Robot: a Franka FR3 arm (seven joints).
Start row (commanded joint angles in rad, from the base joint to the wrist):
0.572, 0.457, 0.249, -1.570, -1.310, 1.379, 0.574
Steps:
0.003, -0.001, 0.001, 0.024, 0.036, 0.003, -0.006
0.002, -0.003, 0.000, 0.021, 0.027, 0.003, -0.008
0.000, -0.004, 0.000, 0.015, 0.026, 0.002, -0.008
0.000, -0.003, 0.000, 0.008, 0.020, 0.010, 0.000
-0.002, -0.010, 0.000, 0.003, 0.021, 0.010, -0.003
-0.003, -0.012, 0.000, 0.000, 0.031, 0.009, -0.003
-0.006, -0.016, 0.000, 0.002, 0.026, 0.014, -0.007
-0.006, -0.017, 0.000, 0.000, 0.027, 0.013, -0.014
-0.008, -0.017, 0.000, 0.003, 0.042, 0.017, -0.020
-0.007, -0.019, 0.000, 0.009, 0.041, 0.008, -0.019
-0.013, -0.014, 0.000, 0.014, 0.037, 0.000, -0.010
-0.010, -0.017, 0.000, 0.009, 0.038, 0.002, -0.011
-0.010, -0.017, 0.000, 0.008, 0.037, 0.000, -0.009
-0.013, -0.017, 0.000, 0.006, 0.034, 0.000, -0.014
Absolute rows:
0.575, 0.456, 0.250, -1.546, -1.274, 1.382, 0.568
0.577, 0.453, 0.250, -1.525, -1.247, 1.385, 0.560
0.577, 0.449, 0.250, -1.510, -1.221, 1.387, 0.552
0.577, 0.446, 0.250, -1.502, -1.201, 1.397, 0.552
0.575, 0.436, 0.250, -1.499, -1.180, 1.407, 0.549
0.572, 0.424, 0.250, -1.499, -1.149, 1.416, 0.546
0.566, 0.408, 0.250, -1.497, -1.123, 1.430, 0.539
0.560, 0.391, 0.250, -1.497, -1.096, 1.443, 0.525
0.552, 0.374, 0.250, -1.494, -1.054, 1.460, 0.505
0.545, 0.355, 0.250, -1.485, -1.013, 1.468, 0.486
0.532, 0.341, 0.250, -1.471, -0.976, 1.468, 0.476
0.522, 0.324, 0.250, -1.462, -0.938, 1.470, 0.465
0.512, 0.307, 0.250, -1.454, -0.901, 1.470, 0.456
0.499, 0.290, 0.250, -1.448, -0.867, 1.470, 0.442

